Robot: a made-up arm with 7 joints.
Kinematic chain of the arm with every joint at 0, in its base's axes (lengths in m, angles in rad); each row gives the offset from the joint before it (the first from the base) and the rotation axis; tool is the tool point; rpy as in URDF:
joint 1: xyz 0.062 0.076 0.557 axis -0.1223 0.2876 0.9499
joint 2: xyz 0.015 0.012 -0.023 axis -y
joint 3: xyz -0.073 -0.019 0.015 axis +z
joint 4: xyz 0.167 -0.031 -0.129 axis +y
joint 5: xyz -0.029 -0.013 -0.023 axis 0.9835 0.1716 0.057
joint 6: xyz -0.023 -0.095 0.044 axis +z
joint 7: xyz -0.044 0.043 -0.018 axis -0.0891 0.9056 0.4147
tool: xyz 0.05 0.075 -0.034 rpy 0 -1.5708 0
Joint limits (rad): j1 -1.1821..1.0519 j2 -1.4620..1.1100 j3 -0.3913..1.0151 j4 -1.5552..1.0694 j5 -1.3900..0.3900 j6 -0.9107..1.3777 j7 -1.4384..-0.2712
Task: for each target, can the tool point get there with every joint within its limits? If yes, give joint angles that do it. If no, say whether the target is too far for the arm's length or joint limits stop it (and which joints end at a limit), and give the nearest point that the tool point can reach.
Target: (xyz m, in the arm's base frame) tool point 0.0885 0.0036 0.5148
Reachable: yes | joints 0.5243 -1.0559 -0.1512 0.4053 -0.1313 0.9287 -1.1586
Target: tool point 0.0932 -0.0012 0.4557
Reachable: yes | joints -0.6193 0.5436 0.2182 -0.2604 -0.0613 0.9845 -1.2124
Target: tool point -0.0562 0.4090 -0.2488
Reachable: no: too far | nearest point 0.0164 0.2045 0.2480 | short by 0.542 m
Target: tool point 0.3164 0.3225 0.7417
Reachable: no: joint limits stop it (at a limit: joint 2, joint 3, joint 4, joint 6, joint 7) | nearest point 0.2270 0.2138 0.6202 | short by 0.186 m
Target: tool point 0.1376 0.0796 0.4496
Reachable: yes | joints -0.2656 -0.0247 0.4160 0.0678 -0.2299 0.2536 -0.8326
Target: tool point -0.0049 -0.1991 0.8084
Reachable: no: joint limits stop it (at a limit: joint 1, joint 2, joint 4, joint 6, joint 7) | nearest point 0.0417 -0.1068 0.6655 | short by 0.176 m
